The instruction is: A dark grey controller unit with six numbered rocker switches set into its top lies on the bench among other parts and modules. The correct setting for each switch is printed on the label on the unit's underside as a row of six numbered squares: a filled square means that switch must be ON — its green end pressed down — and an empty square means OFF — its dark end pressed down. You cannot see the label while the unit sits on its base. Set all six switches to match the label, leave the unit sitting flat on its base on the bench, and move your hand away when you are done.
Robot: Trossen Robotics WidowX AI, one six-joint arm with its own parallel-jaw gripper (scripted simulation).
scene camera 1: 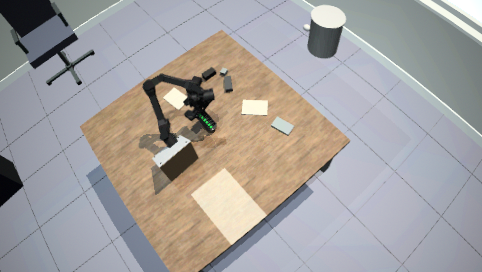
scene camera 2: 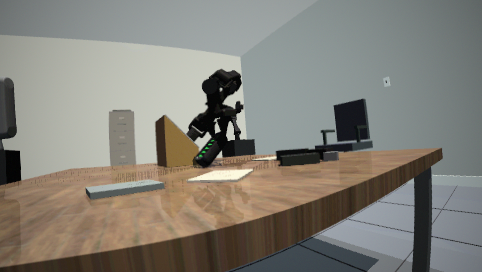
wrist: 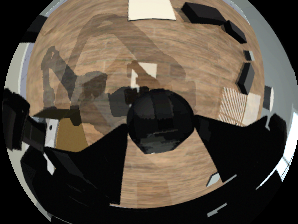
Note:
The pictures show: my gripper and a grey plate.
My gripper also shows in the wrist view.

